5 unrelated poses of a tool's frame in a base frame.
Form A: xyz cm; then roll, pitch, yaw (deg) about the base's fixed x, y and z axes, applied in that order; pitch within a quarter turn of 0, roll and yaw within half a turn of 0.
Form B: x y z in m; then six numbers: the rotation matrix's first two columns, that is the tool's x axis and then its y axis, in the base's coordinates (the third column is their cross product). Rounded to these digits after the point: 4 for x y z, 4 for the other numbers.
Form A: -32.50 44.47 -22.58 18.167 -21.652 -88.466
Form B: -0.3250 0.4447 -0.2258 0.0249 -0.9291 0.3690 0.9467 0.1404 0.2898
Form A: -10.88 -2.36 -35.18 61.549 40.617 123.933
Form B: -0.1088 -0.0236 -0.3518 -0.4237 0.6298 -0.6510 -0.7148 0.2090 0.6674
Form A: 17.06 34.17 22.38 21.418 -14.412 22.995
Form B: 0.1706 0.3417 0.2238 0.8916 0.3784 0.2489 -0.4473 0.8215 0.3537
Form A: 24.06 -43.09 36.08 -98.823 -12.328 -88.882
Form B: 0.2406 -0.4309 0.3608 0.0191 -0.9768 0.2135 -0.1492 -0.2139 -0.9654
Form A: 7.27 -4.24 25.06 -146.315 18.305 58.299
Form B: 0.0727 -0.0424 0.2506 0.4989 0.8077 -0.3141 0.6164 -0.5855 -0.5266
